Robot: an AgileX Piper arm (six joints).
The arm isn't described. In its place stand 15 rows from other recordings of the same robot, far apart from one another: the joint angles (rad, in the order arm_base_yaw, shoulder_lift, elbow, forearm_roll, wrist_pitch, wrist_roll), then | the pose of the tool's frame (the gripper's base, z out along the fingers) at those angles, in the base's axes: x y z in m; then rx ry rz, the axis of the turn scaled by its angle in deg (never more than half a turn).
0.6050 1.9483 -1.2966 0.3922 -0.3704 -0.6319 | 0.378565 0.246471 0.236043 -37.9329 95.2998 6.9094
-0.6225 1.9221 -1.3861 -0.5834 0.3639 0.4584 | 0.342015 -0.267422 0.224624 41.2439 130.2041 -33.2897
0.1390 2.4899 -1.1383 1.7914 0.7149 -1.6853 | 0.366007 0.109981 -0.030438 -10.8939 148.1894 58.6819
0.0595 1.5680 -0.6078 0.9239 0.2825 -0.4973 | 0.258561 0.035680 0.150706 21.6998 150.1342 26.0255
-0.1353 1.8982 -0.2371 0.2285 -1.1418 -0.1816 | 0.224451 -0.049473 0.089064 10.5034 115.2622 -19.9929
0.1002 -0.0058 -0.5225 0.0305 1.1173 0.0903 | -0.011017 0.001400 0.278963 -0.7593 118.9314 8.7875
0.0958 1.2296 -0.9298 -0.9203 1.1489 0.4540 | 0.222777 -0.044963 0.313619 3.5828 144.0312 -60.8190
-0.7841 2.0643 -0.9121 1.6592 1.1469 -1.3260 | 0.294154 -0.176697 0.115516 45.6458 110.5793 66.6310
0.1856 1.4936 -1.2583 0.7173 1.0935 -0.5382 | 0.285367 0.107643 0.325869 -36.0198 143.7417 48.1047
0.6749 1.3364 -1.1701 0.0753 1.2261 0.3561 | 0.189277 0.159723 0.321184 -25.3487 166.1387 16.4995
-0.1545 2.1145 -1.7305 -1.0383 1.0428 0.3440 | 0.441652 -0.137323 0.240820 3.3113 146.2506 -73.2261
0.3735 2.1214 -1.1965 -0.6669 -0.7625 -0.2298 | 0.400627 0.198763 0.155991 -67.7223 73.7284 6.6541
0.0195 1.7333 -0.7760 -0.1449 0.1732 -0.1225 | 0.308192 0.003746 0.139413 -20.7745 148.4838 -6.8318
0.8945 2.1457 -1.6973 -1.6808 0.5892 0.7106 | 0.352806 0.359300 0.249415 -70.1680 79.6608 -34.9401
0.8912 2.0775 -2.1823 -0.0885 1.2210 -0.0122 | 0.294741 0.352758 0.342968 -65.6720 134.1241 11.4559
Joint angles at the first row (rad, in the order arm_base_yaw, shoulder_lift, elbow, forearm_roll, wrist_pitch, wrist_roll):
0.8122 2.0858 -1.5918 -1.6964 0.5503 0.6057
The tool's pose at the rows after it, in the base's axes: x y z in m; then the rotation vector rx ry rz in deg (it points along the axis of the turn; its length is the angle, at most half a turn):
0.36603 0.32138 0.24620 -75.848 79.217 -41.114
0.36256 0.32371 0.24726 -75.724 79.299 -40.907
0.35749 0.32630 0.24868 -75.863 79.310 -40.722
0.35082 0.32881 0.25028 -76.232 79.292 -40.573
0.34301 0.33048 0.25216 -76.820 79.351 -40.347
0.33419 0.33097 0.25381 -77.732 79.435 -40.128
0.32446 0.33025 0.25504 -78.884 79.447 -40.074
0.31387 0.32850 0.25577 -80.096 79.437 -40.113
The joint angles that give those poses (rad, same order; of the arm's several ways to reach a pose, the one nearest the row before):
0.8185 2.0841 -1.5916 -1.6918 0.5555 0.6057
0.8283 2.0804 -1.5897 -1.6837 0.5630 0.6043
0.8412 2.0730 -1.5838 -1.6718 0.5715 0.5972
0.8568 2.0617 -1.5727 -1.6573 0.5814 0.5865
0.8731 2.0453 -1.5559 -1.6381 0.5903 0.5716
0.8895 2.0241 -1.5317 -1.6166 0.5978 0.5530
0.9064 1.9989 -1.5000 -1.5973 0.6061 0.5343
0.9241 1.9705 -1.4619 -1.5819 0.6160 0.5198

